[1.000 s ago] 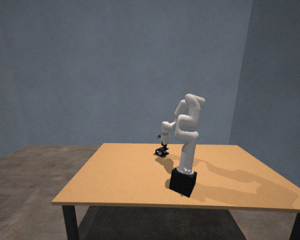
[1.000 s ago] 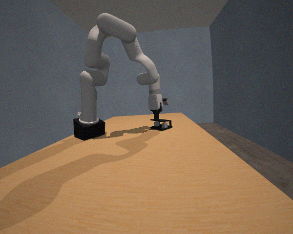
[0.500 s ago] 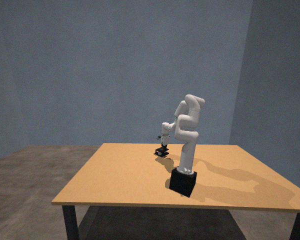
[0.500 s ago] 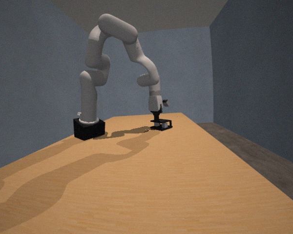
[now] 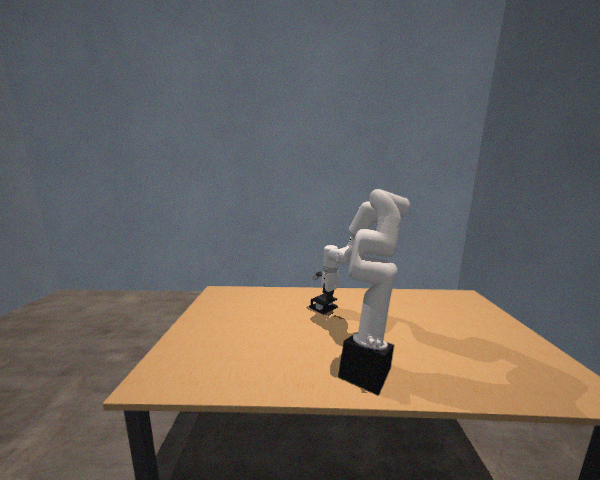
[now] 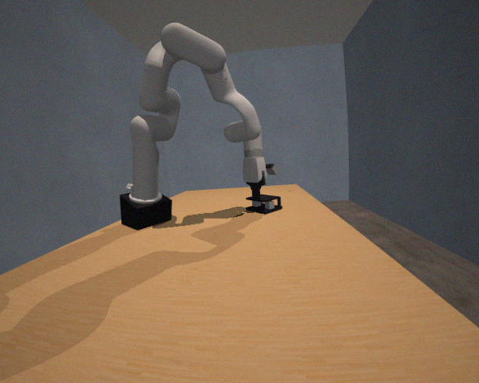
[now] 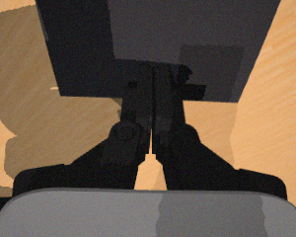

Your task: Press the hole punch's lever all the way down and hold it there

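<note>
The black hole punch is 5 cm below my hand, 3 cm to the left of it and 3 cm ahead of it.
</note>
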